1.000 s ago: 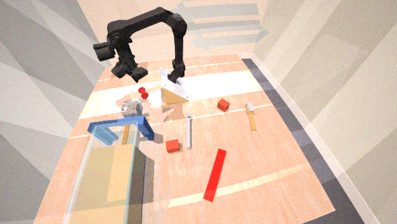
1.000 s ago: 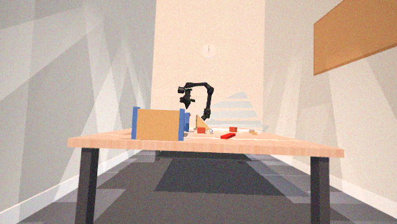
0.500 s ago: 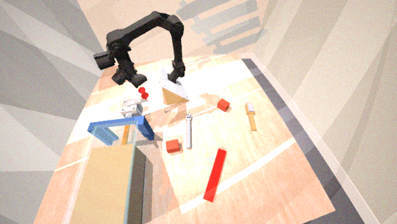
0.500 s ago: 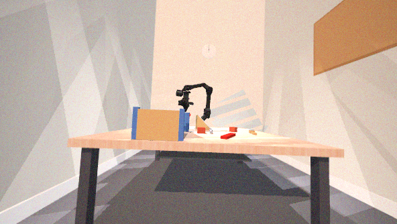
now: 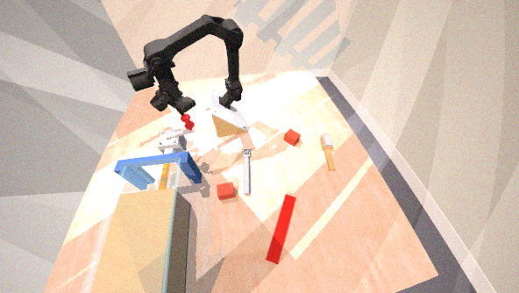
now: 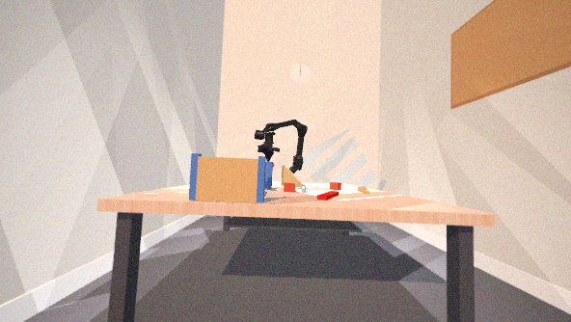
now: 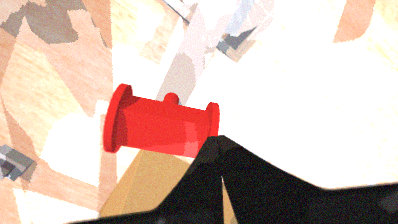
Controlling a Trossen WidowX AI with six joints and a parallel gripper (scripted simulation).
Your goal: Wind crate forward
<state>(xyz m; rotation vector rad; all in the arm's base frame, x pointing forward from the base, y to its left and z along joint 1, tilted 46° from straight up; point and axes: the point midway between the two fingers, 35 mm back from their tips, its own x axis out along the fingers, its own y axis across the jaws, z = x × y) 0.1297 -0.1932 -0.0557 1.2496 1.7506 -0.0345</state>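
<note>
My gripper tip is now 30 mm above the red grip, 20 mm to the right of it and 20 mm short of it. The rest, counted from my gripper tip: blue steel frame (200 mm ahead, 100 mm to the right, 60 mm below); grey winch (140 mm below, 90 mm to the right, 20 mm ahead); grey crank arm (60 mm below, 30 mm ahead, 20 mm to the right).
</note>
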